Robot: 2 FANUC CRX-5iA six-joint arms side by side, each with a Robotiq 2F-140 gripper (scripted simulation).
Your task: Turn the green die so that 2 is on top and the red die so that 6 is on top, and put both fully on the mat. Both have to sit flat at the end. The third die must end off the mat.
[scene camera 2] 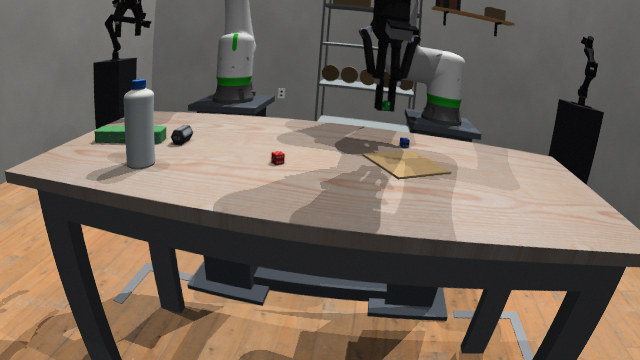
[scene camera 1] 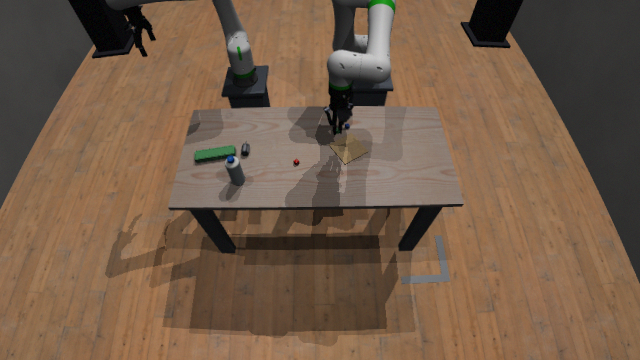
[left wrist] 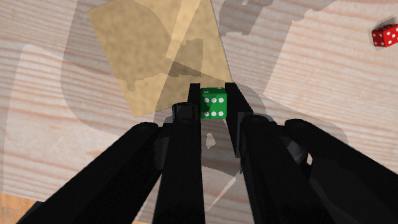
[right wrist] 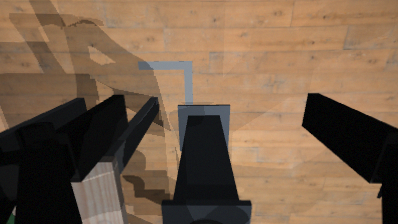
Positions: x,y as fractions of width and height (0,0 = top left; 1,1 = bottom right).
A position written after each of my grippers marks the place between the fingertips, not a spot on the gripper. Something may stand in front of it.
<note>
In view: my left gripper (scene camera 2: 0.60,0.30), my right gripper (right wrist: 0.54,0.49), a tan mat (scene camera 2: 0.63,0.46), a green die (left wrist: 0.54,0.45) and a bottle (scene camera 2: 0.22,0.28).
The tan mat also shows in the left wrist view (left wrist: 0.39,0.26). My left gripper shows as well in the left wrist view (left wrist: 0.53,0.44). The right wrist view does not show the tan mat: it is out of frame. The right wrist view does not show the green die: it is out of frame.
</note>
